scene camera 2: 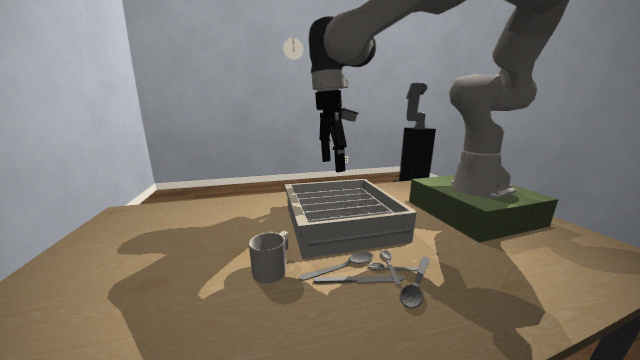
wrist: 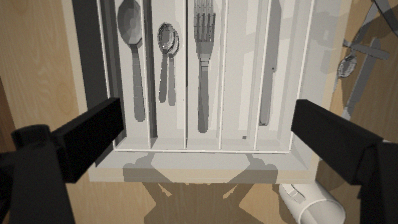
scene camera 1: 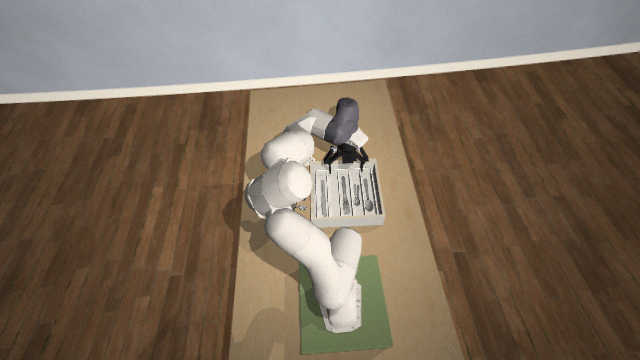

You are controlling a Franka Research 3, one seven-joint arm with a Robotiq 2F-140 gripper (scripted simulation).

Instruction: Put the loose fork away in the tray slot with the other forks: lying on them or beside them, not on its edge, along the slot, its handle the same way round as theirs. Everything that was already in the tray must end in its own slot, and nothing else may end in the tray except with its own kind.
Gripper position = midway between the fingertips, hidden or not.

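Observation:
Knife [wrist: 368, 64]. Mug [scene camera 2: 268, 266]. Cutlery tray [scene camera 1: 334, 195], also in the wrist view [wrist: 236, 66]. The gripper [scene camera 2: 332, 166], likewise in the wrist view [wrist: 207, 114].

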